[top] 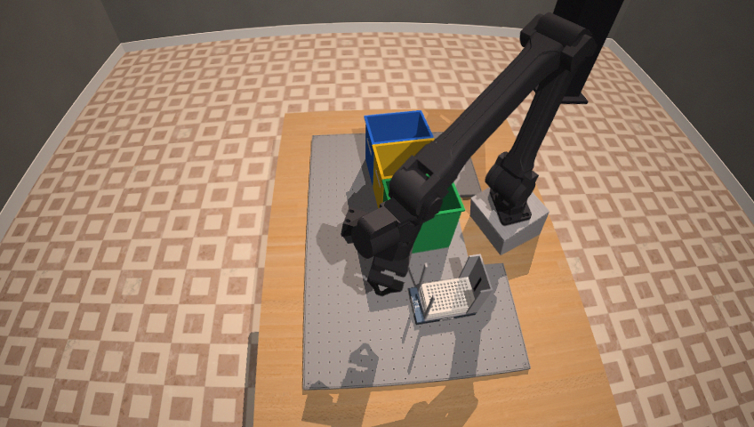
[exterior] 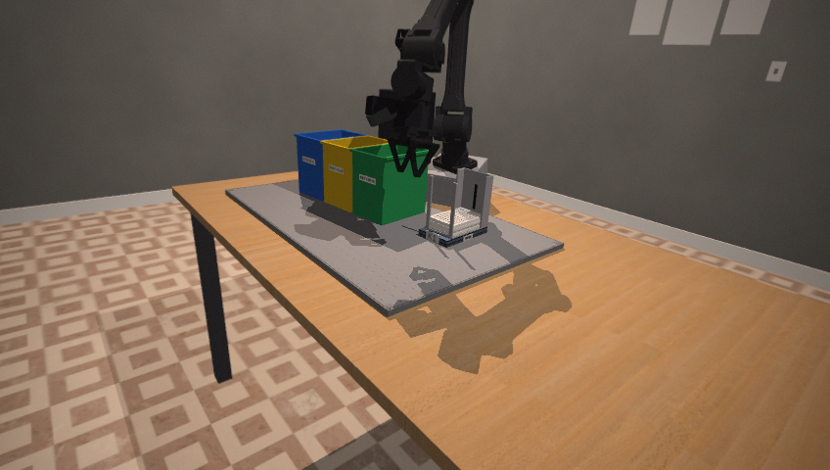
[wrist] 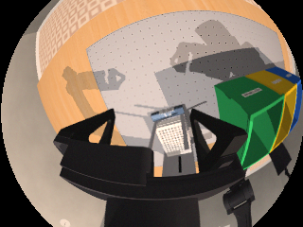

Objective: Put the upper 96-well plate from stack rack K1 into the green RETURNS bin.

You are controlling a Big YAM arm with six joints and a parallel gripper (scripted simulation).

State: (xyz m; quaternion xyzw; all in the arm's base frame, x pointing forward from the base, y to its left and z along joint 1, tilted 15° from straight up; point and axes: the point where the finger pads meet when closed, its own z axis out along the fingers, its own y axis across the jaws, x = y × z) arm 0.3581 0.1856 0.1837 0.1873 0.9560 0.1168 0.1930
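My gripper is now 170 mm past the white 96-well plate, 140 mm above it and 10 mm to the right of it. The rest, counted from my hand: yellow bin 340 mm to the right, 120 mm behind, 90 mm below; blue bin 470 mm to the right, 110 mm behind, 90 mm below; green bin 200 mm to the right, 130 mm behind, 90 mm below.
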